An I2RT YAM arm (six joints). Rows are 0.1 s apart.
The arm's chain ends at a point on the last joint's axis. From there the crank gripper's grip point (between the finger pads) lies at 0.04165 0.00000 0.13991 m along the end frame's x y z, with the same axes.
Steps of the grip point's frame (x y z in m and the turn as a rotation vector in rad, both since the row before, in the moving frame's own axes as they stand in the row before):
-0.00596 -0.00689 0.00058 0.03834 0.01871 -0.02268
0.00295 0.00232 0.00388 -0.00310 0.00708 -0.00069
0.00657 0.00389 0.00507 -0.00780 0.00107 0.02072
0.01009 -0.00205 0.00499 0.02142 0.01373 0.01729
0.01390 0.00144 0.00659 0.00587 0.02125 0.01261
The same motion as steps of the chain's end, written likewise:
-0.00850 -0.00057 0.00150 0.03834 0.01871 -0.02268
0.00196 0.00192 0.00418 -0.00310 0.00708 -0.00069
0.00644 0.00193 0.00512 -0.00780 0.00107 0.02072
0.00815 0.00020 0.00560 0.02142 0.01373 0.01729
0.01093 0.00171 0.00751 0.00587 0.02125 0.01261

